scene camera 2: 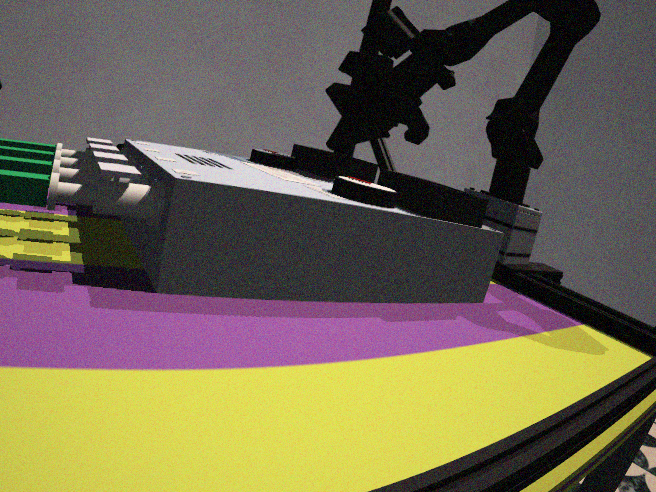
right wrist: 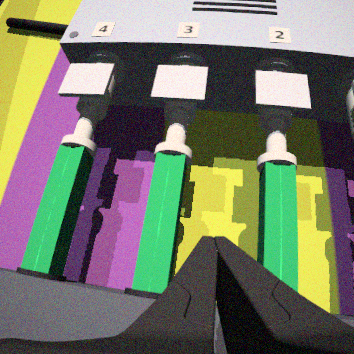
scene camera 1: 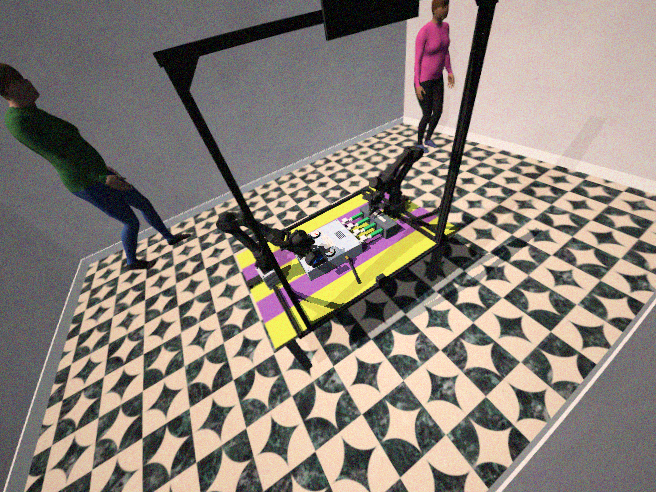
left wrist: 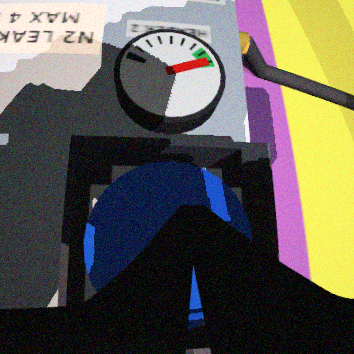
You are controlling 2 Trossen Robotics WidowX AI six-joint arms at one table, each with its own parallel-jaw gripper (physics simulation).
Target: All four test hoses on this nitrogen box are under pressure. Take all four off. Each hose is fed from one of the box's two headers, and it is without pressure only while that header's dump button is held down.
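Places are measured from the left arm's base along level axes (x right, y back, z down), in centimetres.
Where they show: left gripper, fingertip midpoint: [scene camera 2: 328, 147] [scene camera 1: 317, 256] [left wrist: 190, 216]; right gripper, fingertip midpoint: [right wrist: 211, 246] [scene camera 1: 369, 215]; left arm's base, origin of the base link: [scene camera 2: 505, 200] [scene camera 1: 266, 268]; right arm's base, origin of the base link: [scene camera 1: 394, 202].
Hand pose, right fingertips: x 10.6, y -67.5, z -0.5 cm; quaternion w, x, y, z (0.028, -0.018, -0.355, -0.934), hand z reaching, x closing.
Observation:
Each offset is from my right fingertips to the top centre of the thing. "pt": to the spot under its first point.
The grey nitrogen box [scene camera 1: 339, 240] [scene camera 2: 317, 248] lies on the table. Green hose 4 @(pt dx +9.3, dy +3.3, dz +5.2 cm) [right wrist: 55, 210], hose 3 @(pt dx +2.6, dy +2.4, dz +5.2 cm) [right wrist: 160, 220] and hose 2 @(pt dx -4.4, dy +2.1, dz +5.2 cm) [right wrist: 280, 220] sit in their couplings under white plates. The coupling at the right edge of the right wrist view is cut off. My left gripper [left wrist: 190, 216] [scene camera 2: 344, 150] is shut over the blue button @(dx +2.5, dy +43.1, dz +2.1 cm) [left wrist: 150, 195], inside its black guard @(pt dx -1.0, dy +41.0, dz +1.2 cm) [left wrist: 75, 200]; contact is hidden. The HEADER 2 gauge @(pt dx +4.5, dy +36.1, dz +2.2 cm) [left wrist: 187, 92] has its red needle at the green mark. My right gripper [right wrist: 211, 246] is shut and empty, above and between hoses 3 and 2.
A black supply hose @(pt dx +18.8, dy +31.2, dz +10.6 cm) [left wrist: 310, 88] [right wrist: 37, 26] sticks out from the box's side. A grey block @(pt dx +6.6, dy -2.2, dz +3.7 cm) [right wrist: 75, 305] stands at the hoses' far ends. A black frame [scene camera 1: 222, 164] rises around the table. Two people stand beyond the table.

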